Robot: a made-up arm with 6 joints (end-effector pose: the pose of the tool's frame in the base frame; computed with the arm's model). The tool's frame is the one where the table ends.
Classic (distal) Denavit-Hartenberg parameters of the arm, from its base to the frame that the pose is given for. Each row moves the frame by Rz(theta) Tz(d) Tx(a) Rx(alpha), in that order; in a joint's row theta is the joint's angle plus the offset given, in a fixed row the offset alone. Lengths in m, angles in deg.
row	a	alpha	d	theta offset
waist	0	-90	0.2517	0
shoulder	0.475	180	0	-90
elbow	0	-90	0	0
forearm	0	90	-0.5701	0
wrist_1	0	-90	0.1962	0
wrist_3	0	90	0	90
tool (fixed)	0	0	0	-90
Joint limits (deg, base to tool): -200..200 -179.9..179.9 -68..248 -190..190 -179.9..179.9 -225..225
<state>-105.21 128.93 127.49 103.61 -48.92 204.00</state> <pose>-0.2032 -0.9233 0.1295 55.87 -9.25 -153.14</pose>
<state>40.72 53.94 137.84 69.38 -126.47 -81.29</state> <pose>0.2436 0.1185 1.1177 74.00 38.40 -33.10</pose>
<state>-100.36 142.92 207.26 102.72 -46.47 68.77</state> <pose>-0.0224 -0.3626 0.4695 -104.47 -43.63 -178.05</pose>
Working (the frame after each row of the table, in the pose's form):
after waist: 0.0000 0.0000 0.2517 -90.00 0.00 -100.36
after shoulder: -0.0515 -0.2817 -0.1273 90.00 52.92 -100.36
after elbow: -0.0515 -0.2817 -0.1273 -180.00 -25.66 79.64
after forearm: -0.0959 -0.5246 0.3866 -64.89 5.47 -21.86
after wrist_1: -0.0224 -0.3626 0.4695 -148.52 -36.00 -44.21
after wrist_3: -0.0224 -0.3626 0.4695 -104.69 44.50 161.44

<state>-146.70 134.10 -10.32 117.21 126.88 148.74</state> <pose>0.0668 -0.0634 -0.5525 -77.26 -40.29 -77.86</pose>
Working (the frame after each row of the table, in the pose's form):
after waist: 0.0000 0.0000 0.2517 -90.00 0.00 -146.70
after shoulder: -0.2851 -0.1873 -0.0789 90.00 44.10 -146.70
after elbow: -0.2851 -0.1873 -0.0789 0.00 54.42 -146.70
after forearm: 0.1024 0.0673 -0.4106 141.19 -21.83 -40.05
after wrist_1: 0.0668 -0.0634 -0.5525 131.80 -14.02 179.93
after wrist_3: 0.0668 -0.0634 -0.5525 -75.41 48.07 -58.58

